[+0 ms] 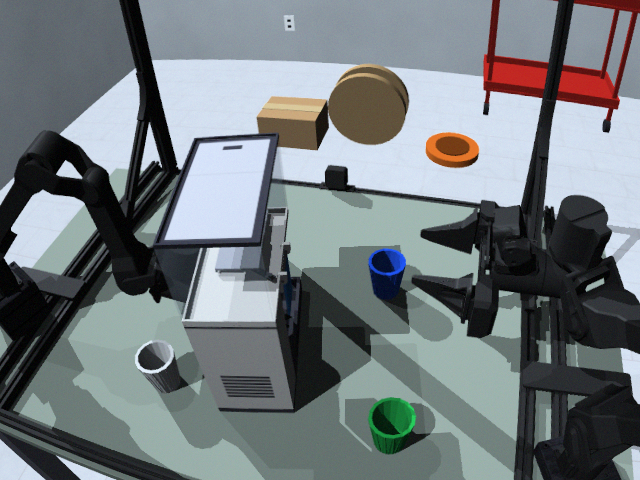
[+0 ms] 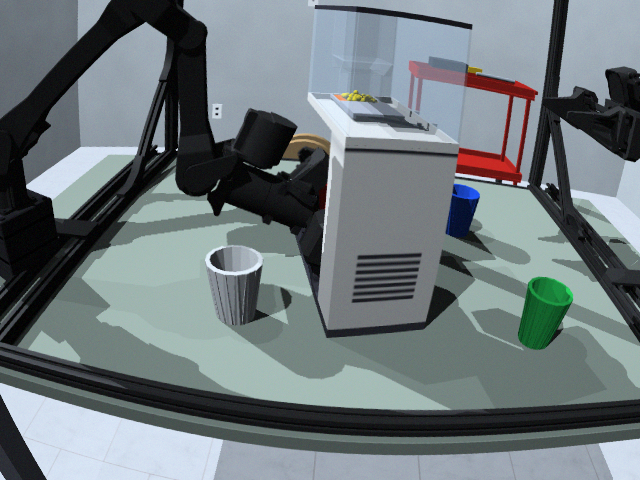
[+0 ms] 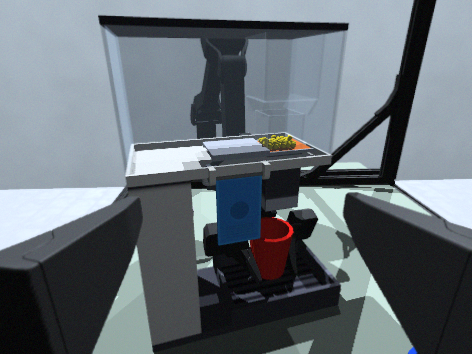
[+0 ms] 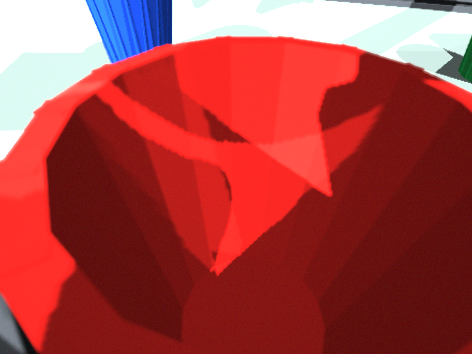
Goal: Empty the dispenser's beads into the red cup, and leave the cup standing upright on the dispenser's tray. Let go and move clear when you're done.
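Places are measured from the left arm's base along level axes (x right, y down, z ahead), in centimetres.
Pixels of known places: left gripper, fingertip midpoint: [image 1: 416, 255] [image 2: 554, 108] [image 3: 243, 205]; right gripper, fingertip midpoint: [image 3: 278, 279] [image 4: 245, 213]; left arm's base, origin of the base link: [image 1: 581, 464]; right arm's base, origin of the base link: [image 1: 3, 285] [image 2: 11, 203].
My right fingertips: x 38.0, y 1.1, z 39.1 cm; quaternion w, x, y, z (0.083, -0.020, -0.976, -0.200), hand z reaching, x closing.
Note:
Ahead of a thing's pixels: the offset from my right fingertips to its top centre. "spot": to the spot under its first point.
The dispenser {dx -4.5, dy -32.6, dz +3.0 cm} [image 1: 248, 356] [image 2: 387, 206] [image 3: 170, 260] stands mid-table. Yellow beads {spot: dx +0.4, dy -20.0, dz +3.0 cm} [image 2: 356, 96] [image 3: 280, 142] lie on its top, beside a grey sloped plate. A blue panel {dx -7.4, dy -18.4, dz -2.4 cm} [image 3: 239, 185] hangs at its front, beside a dark spout {spot: dx +0.0, dy -13.7, dz +0.4 cm} [image 3: 281, 192]. The red cup {dx +0.6, dy -6.5, dz +3.6 cm} [image 2: 323, 197] [image 3: 272, 252] [image 4: 250, 100] is upright inside the tray {spot: dx +7.0, dy +2.1, dz -4.4 cm} [image 3: 336, 296], below the spout; whether its base touches is unclear. It looks empty. My right gripper [image 3: 278, 279] is shut on the cup, a finger on each side. My left gripper [image 1: 418, 256] [image 3: 243, 205] is open and empty, facing the dispenser's front from a distance.
A blue cup {dx +4.5, dy -3.8, dz -19.8 cm} [image 1: 386, 276] [image 2: 461, 211] stands between the dispenser and my left gripper. A green cup {dx -25.6, dy -3.8, dz -14.0 cm} [image 1: 391, 426] [image 2: 543, 315] and a white cup {dx -9.5, dy -3.8, dz +20.4 cm} [image 1: 159, 366] [image 2: 235, 286] stand nearer the front edge. A clear hood {spot: dx -15.6, dy -28.4, dz +11.3 cm} [image 2: 351, 46] rises above the dispenser's top.

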